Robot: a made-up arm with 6 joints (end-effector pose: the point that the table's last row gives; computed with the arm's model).
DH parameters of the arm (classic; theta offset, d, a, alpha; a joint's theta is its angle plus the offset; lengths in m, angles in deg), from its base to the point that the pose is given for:
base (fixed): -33.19 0 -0.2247 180
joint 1: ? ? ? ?
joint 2: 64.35 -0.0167 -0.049 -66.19
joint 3: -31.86 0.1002 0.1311 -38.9
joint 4: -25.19 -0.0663 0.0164 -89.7
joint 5: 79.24 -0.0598 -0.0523 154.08
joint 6: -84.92 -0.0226 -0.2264 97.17
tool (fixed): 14.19 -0.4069 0 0
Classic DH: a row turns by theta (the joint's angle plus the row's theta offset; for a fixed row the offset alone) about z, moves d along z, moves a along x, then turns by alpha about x.
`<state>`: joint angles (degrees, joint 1 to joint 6).
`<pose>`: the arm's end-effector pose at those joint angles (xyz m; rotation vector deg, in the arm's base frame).
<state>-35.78 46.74 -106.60 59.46 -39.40 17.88</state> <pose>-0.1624 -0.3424 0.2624 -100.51 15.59 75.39</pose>
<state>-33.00 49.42 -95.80 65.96 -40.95 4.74</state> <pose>-0.1192 -0.3098 0.3498 -110.12 22.52 82.10</pose>
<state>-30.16 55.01 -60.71 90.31 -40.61 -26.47</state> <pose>-0.0081 -0.1228 0.5292 -125.15 72.91 106.19</pose>
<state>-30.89 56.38 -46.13 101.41 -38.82 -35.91</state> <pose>0.0267 -0.0522 0.5455 101.98 -90.33 -95.57</pose>
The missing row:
joint 1: 26.54 -0.2779 -0.0797 -101.95
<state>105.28 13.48 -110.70 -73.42 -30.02 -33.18</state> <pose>0.1577 -0.0674 -0.0786 -23.34 -77.90 -115.25</pose>
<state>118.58 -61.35 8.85 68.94 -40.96 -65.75</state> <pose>-0.3192 0.4659 -0.0232 47.60 -27.16 54.14</pose>
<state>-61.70 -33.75 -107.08 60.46 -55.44 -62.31</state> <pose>-0.6113 -0.0063 -0.1854 46.71 -2.78 127.97</pose>
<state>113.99 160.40 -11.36 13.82 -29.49 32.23</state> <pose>0.1180 0.5534 0.0660 27.45 -92.28 48.97</pose>
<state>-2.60 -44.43 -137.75 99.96 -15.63 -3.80</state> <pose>-0.3392 0.2337 -0.1481 -5.00 -19.70 79.30</pose>
